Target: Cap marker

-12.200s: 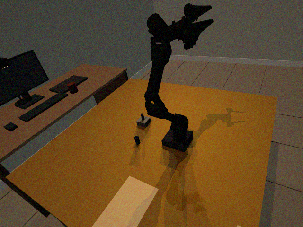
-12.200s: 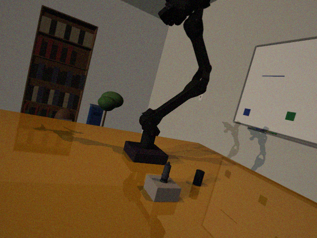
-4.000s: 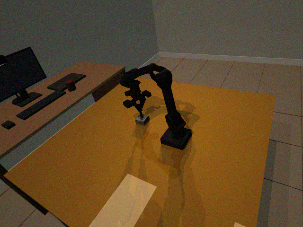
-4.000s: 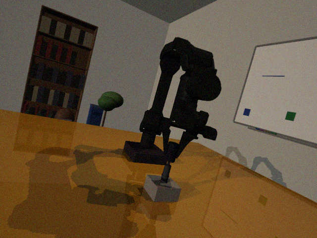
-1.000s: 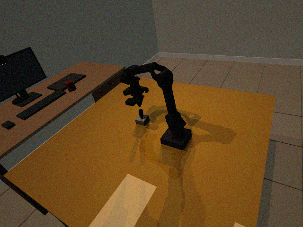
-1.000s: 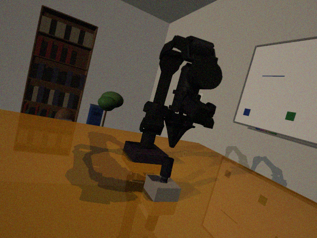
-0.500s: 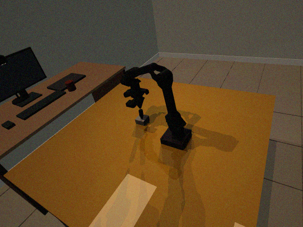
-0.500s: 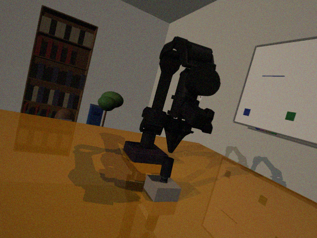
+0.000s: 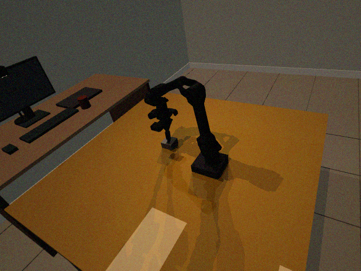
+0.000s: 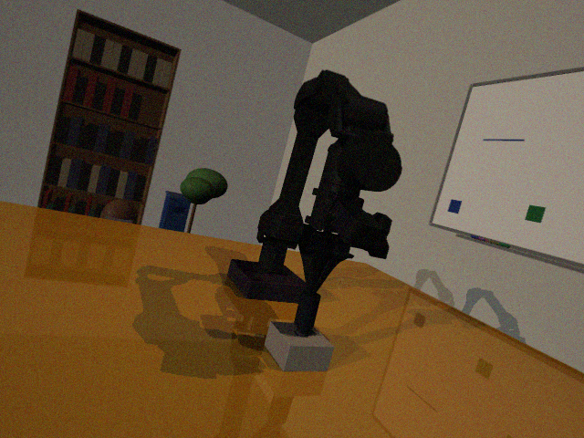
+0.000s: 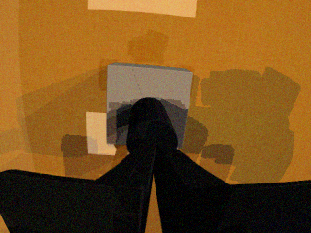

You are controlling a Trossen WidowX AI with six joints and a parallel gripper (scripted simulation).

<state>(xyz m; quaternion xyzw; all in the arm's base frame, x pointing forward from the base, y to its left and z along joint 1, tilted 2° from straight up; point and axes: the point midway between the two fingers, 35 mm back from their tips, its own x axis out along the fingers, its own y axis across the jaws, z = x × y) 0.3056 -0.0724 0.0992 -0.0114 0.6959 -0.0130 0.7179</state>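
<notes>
Now: gripper tip 2 cm above the marker cap. Also, from my gripper tip: holder block: 8 cm below.
</notes>
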